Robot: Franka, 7 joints.
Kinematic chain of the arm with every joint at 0, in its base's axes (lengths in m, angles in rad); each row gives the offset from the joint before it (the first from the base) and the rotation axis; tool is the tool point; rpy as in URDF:
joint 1: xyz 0 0 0.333 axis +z
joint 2: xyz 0 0 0 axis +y
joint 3: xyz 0 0 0.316 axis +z
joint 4: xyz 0.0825 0 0 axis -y
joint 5: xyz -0.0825 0 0.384 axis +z
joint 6: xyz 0 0 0 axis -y
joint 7: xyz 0.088 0 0 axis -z
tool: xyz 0 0 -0.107 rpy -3.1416 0 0
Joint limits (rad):
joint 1: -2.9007..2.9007
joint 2: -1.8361..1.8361
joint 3: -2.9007..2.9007
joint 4: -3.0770..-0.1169
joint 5: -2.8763..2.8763
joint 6: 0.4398..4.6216
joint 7: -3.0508..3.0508
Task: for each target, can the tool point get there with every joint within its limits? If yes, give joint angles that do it. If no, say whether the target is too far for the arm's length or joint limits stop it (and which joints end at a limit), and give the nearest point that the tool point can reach.
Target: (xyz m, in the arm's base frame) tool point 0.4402 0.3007 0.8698
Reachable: yes | joints -0.9306 -0.0610 1.6187 -1.4247 -2.2800 1.5898 -1.7014
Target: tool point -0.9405 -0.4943 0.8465
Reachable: no: too far | nearest point -0.6837 -0.3593 0.7063 | short by 0.322 m
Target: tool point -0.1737 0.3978 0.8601
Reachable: yes | joints 0.5902 0.7654 1.9525 -1.5030 1.6147 1.2688 2.0695
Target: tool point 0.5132 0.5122 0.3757
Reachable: yes | joints 0.0972 0.8190 1.0520 -1.5789 -2.0894 1.7568 -0.2835
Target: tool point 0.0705 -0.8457 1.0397
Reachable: no: too far | nearest point 0.0548 -0.6570 0.8820 | short by 0.246 m
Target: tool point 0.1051 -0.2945 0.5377
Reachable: yes | joints -0.0213 -1.4631 -0.6453 -2.7943 -1.8459 1.5602 -0.5552
